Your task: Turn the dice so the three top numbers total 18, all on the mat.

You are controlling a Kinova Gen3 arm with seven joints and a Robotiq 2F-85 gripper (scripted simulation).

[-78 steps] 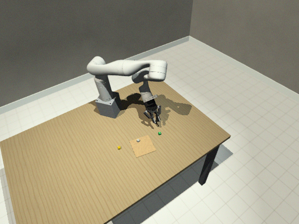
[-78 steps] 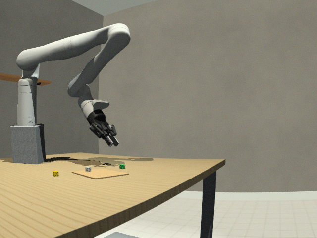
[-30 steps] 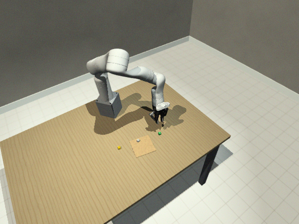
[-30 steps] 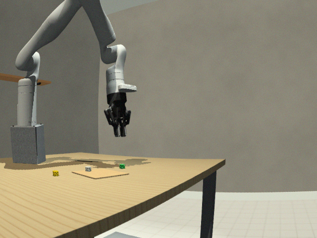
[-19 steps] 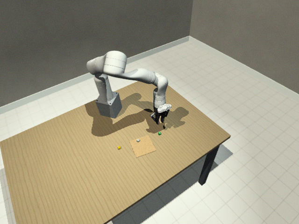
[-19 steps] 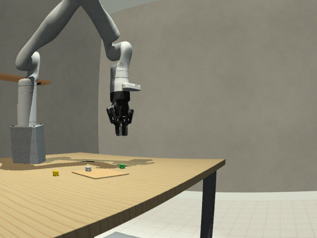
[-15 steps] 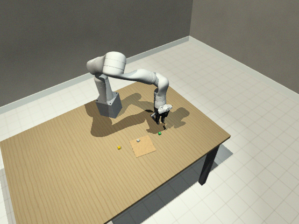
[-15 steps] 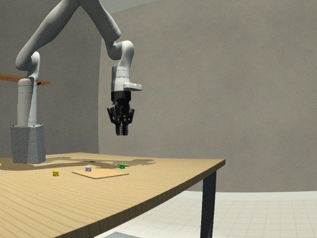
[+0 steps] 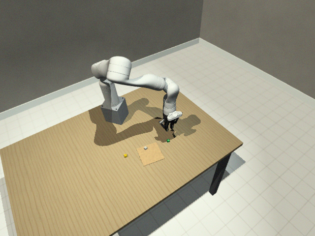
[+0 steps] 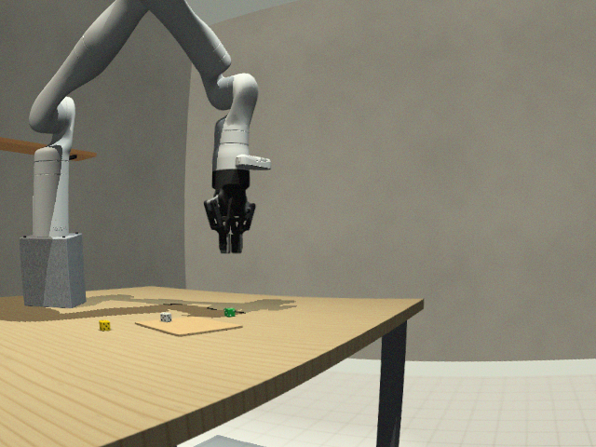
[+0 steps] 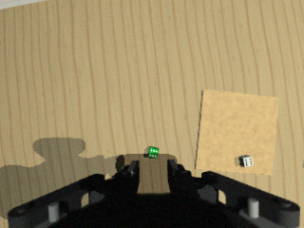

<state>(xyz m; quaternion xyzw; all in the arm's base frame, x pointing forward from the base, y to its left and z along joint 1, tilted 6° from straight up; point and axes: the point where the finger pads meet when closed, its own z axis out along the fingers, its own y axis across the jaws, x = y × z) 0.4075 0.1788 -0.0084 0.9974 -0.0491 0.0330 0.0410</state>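
Right now the green die is 10 mm behind my hand and 140 mm below it. Round my hand: yellow die 70 mm behind, 290 mm to the right, 140 mm below; white die 40 mm behind, 160 mm to the right, 130 mm below; tan mat 150 mm to the right, 140 mm below.
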